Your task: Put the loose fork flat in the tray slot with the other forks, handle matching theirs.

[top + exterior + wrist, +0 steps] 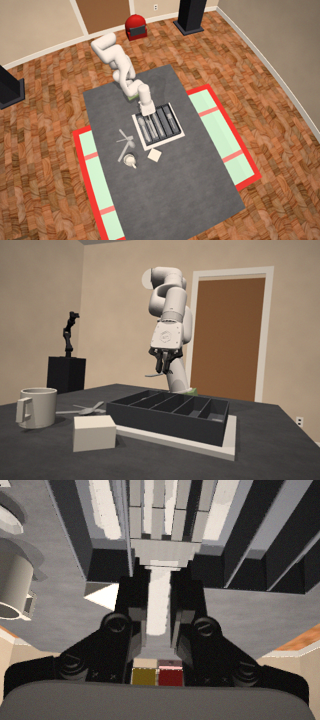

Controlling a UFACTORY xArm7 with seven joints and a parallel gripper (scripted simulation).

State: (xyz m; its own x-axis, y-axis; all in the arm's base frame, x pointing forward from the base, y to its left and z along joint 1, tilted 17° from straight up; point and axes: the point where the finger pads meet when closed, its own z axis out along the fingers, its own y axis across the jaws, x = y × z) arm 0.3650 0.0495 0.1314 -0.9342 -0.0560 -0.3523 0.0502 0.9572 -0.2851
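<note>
Right now the tray is 3 cm ahead of my hand, 6 cm to the left of it and 11 cm below it. The rest, counted from my hand: cream block (25 cm ahead, 7 cm to the right, 14 cm below); then white mug (22 cm ahead, 26 cm to the right, 13 cm below).
</note>
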